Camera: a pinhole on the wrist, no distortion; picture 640 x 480 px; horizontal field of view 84.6 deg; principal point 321.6 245.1 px. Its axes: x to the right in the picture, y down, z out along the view. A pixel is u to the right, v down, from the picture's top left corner.
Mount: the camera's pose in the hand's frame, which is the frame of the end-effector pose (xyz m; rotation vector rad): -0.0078 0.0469 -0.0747 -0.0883 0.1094 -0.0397
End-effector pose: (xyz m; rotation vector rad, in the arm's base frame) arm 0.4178 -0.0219 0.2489 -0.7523 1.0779 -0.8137
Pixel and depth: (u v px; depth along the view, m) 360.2 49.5 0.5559
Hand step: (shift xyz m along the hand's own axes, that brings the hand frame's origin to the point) 0.1036 -0.2158 0.4970
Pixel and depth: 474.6 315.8 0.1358
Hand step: 0.0669 0.0831 0.0510
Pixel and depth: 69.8 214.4 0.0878
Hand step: -0.0608 0.0496 0.0197
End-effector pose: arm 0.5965 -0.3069 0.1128 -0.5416 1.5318 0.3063
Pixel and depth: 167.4 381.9 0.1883
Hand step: -0.0664 0.1396 0.1140
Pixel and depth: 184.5 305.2 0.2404
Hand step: -0.0728 0.1126 0.1697
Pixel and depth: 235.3 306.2 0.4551
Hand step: -0.0656 0.1696 0.3808
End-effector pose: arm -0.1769 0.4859 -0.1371 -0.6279 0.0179 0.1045
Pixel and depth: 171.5 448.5 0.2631
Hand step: -0.0849 0.2259 0.1841
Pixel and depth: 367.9 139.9 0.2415
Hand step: 0.0480 -0.0057 0.1675
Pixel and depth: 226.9 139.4 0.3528
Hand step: -0.0668 -0.0241 0.2944
